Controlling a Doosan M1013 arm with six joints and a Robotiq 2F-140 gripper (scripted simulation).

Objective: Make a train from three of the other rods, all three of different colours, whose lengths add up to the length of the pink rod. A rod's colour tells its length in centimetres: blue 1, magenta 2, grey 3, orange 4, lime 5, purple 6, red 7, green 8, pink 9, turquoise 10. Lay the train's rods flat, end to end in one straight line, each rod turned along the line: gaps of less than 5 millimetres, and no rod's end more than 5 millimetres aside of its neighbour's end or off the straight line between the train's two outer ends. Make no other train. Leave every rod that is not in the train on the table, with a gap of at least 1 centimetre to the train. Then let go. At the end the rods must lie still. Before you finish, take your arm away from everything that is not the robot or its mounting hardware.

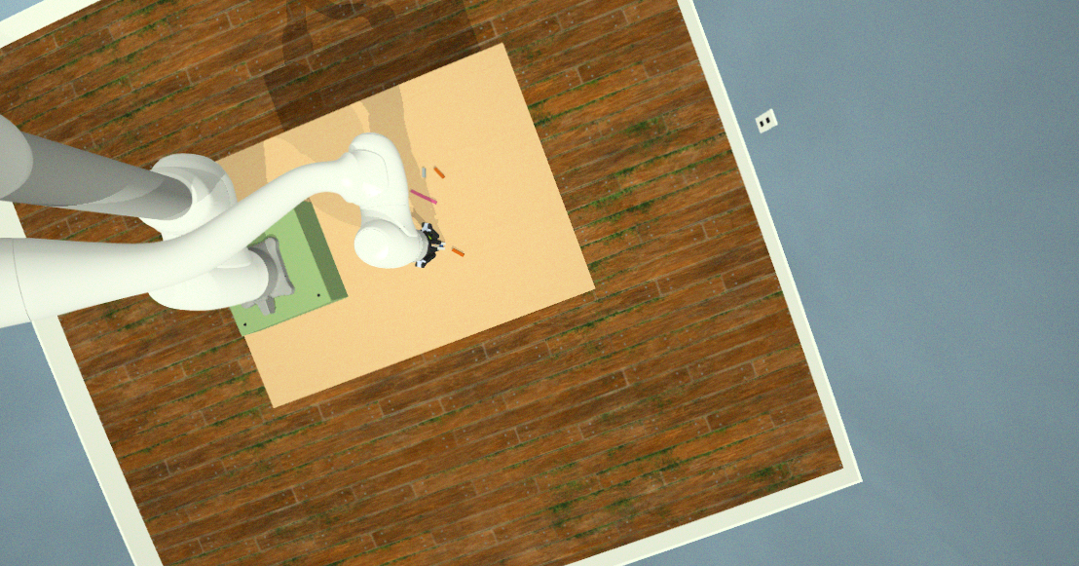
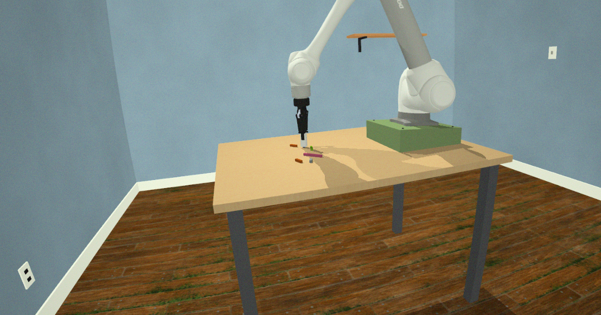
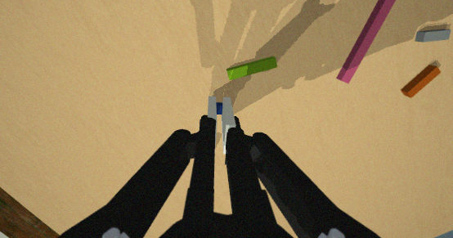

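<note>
My hand is 30 mm above the blue rod. The rest, counted from my hand: lime rod: 30 mm behind, 50 mm to the left, 30 mm below; then grey rod: 20 mm ahead, 240 mm to the left, 30 mm below; then pink rod: 10 mm behind, 170 mm to the left, 30 mm below.
</note>
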